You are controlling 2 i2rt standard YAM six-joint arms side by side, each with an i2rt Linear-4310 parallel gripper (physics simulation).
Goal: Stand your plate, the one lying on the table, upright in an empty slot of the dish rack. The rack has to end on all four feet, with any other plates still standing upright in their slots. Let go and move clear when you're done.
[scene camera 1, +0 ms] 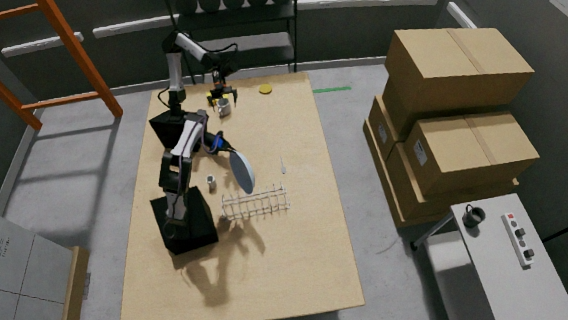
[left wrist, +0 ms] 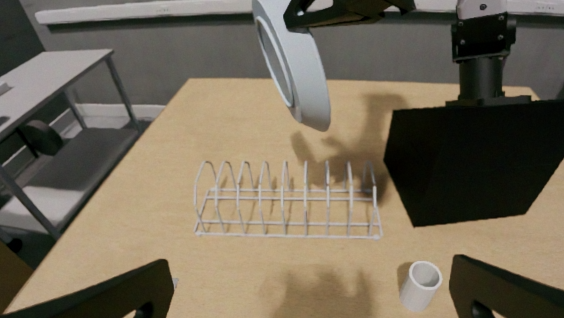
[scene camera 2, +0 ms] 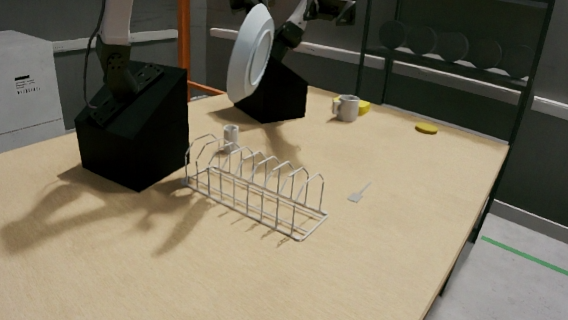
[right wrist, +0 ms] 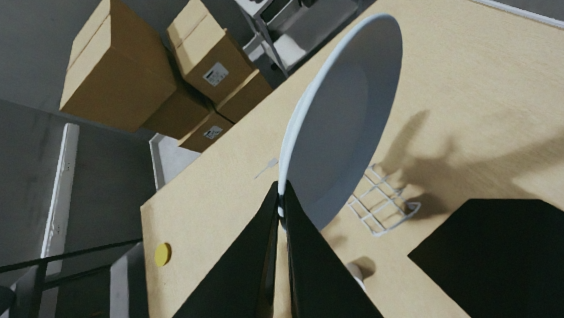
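Where they show: left gripper, fingertip midpoint: (scene camera 1: 225, 110) (left wrist: 306, 274) (scene camera 2: 319, 21); right gripper, fingertip midpoint: (scene camera 1: 236, 152) (left wrist: 287, 23) (scene camera 2: 269, 22) (right wrist: 281, 186); left arm's base, origin of the base link: (scene camera 1: 176, 116); right arm's base, origin of the base link: (scene camera 1: 180, 216) (left wrist: 480, 104) (scene camera 2: 128, 94).
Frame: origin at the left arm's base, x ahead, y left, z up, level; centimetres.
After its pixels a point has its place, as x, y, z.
A pale blue-white plate (scene camera 1: 242, 171) @(38.4, -43.9, 9.4) (scene camera 2: 250, 55) @(43.7, -50.8, 13.4) (left wrist: 295, 65) @(36.2, -38.2, 14.7) (right wrist: 345, 115) @(41.3, -47.6, 13.1) hangs in the air, steeply tilted, clear above the table and the rack. My right gripper (scene camera 1: 232, 149) @(37.2, -39.8, 18.3) (right wrist: 281, 186) @(37.2, -39.8, 18.3) is shut on the plate's rim. The wire dish rack (scene camera 1: 255, 210) @(41.7, -52.1, -14.3) (left wrist: 285, 236) @(39.9, -41.2, -18.6) stands level on the table; in scene camera 2 the rack (scene camera 2: 260, 221) @(48.8, -51.3, -18.7) shows its row of wire hoops, with no plate in any slot. In the right wrist view the plate hides part of the rack (right wrist: 378, 233) @(25.8, -44.3, -10.0). My left gripper (scene camera 1: 223, 95) (left wrist: 306, 274) @(31.4, -15.5, 17.9) is open, above the grey mug, far from the rack.
A small white cup (scene camera 1: 211, 182) @(19.2, -35.6, -12.8) (scene camera 2: 230, 137) @(20.1, -35.2, -14.1) (left wrist: 421, 285) @(17.6, -35.3, -17.8) (right wrist: 356, 272) @(19.8, -35.6, -14.5) stands near the rack. A grey mug (scene camera 1: 223, 107) @(23.6, 14.7, -11.7) (scene camera 2: 347, 108) @(25.1, 15.2, -13.9) stands by a yellow block (scene camera 2: 364, 106) @(24.7, 28.7, -15.7). A yellow disc (scene camera 1: 265, 89) @(49.3, 33.6, -17.7) (scene camera 2: 426, 128) @(50.1, 32.7, -17.6) (right wrist: 162, 254) @(49.2, 34.0, -17.6) and a small grey spatula (scene camera 1: 283, 168) @(56.5, -26.9, -19.0) (scene camera 2: 358, 194) @(56.6, -26.6, -18.8) lie on the table.
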